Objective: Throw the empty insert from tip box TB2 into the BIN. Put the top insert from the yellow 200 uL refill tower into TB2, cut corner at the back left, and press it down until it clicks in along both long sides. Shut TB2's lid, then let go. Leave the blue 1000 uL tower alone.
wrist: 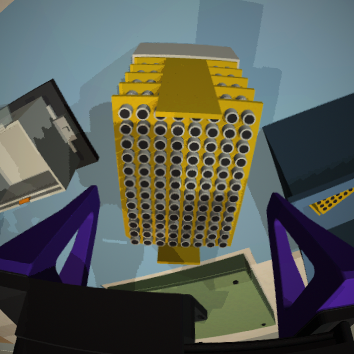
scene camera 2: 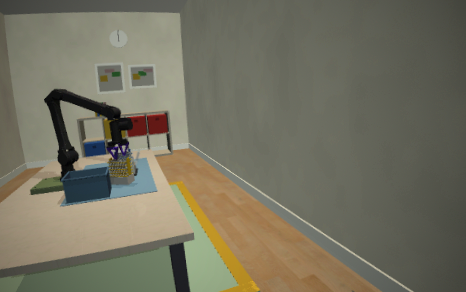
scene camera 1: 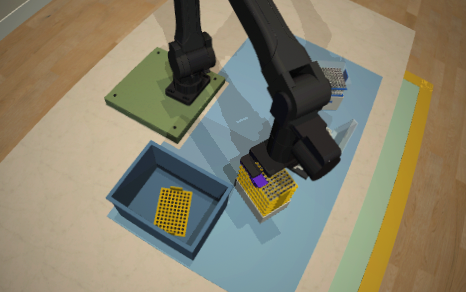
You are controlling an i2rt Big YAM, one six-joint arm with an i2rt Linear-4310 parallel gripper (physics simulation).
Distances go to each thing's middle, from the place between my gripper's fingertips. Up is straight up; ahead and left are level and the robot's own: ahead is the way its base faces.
Scene:
The yellow insert full of tips (scene camera 1: 280,184) is 10 mm behind my hand and 30 mm below it. From my hand the other things lie so: empty yellow insert (scene camera 1: 173,207): 170 mm behind, 140 mm to the right, 140 mm below; then dark blue bin (scene camera 1: 135,196): 170 mm behind, 140 mm to the right, 90 mm below.

